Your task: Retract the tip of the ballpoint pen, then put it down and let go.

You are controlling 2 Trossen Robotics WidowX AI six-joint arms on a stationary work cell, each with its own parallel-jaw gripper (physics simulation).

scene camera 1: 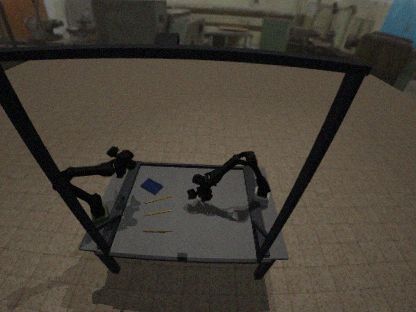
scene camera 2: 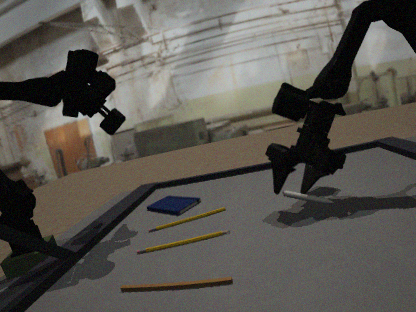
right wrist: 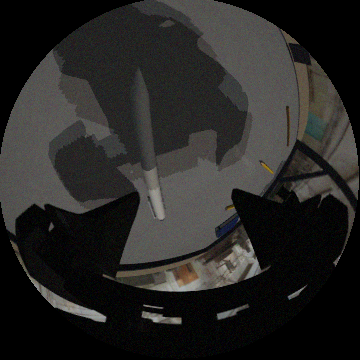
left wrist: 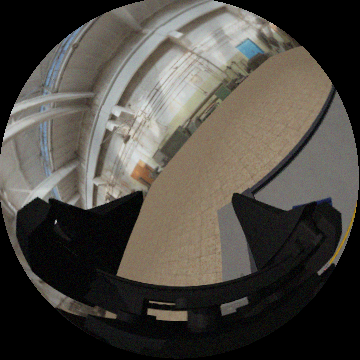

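Where they show: left gripper, fingertip midpoint: [scene camera 2: 102, 108] [left wrist: 188, 196]; right gripper, fingertip midpoint: [scene camera 2: 289, 194] [right wrist: 186, 195]; left arm's base, link origin: [scene camera 1: 99, 213] [right wrist: 279, 188]; right arm's base, link origin: [scene camera 1: 262, 193].
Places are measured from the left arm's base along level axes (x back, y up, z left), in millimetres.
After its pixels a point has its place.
A white and grey ballpoint pen [scene camera 2: 300, 195] {y -31, x -624, z -158 mm} [right wrist: 147, 150] {y -29, x -633, z -190 mm} lies on the grey table top. In the right wrist view its rounded end and clip point down toward the fingers, and its tapered end points up in my arm's shadow; whether the tip is out is too dark to tell. My right gripper [scene camera 2: 291, 192] {y -21, x -602, z -149 mm} [right wrist: 186, 195] {y -21, x -602, z -149 mm} is open and empty, pointing down just above the pen's rounded end, which shows nearer the left-hand finger of the right wrist view. My left gripper [left wrist: 188, 196] {y 282, x -260, z 177 mm} is open and empty, raised high at the table's left side, away from the pen.
A blue notebook [scene camera 1: 151, 186] {y -28, x -376, z 89 mm} [scene camera 2: 173, 204] {y -28, x -379, z 78 mm} lies left of the pen in the scene views. Two yellow pencils [scene camera 2: 187, 220] {y -36, x -383, z -43 mm} [scene camera 2: 182, 242] {y -35, x -344, z -142 mm} and an orange-brown stick [scene camera 1: 157, 231] {y -35, x -295, z -265 mm} [scene camera 2: 177, 285] {y -34, x -301, z -268 mm} lie nearby. A dark overhead frame [scene camera 1: 185, 53] {y 991, x -397, z -518 mm} spans the work cell.
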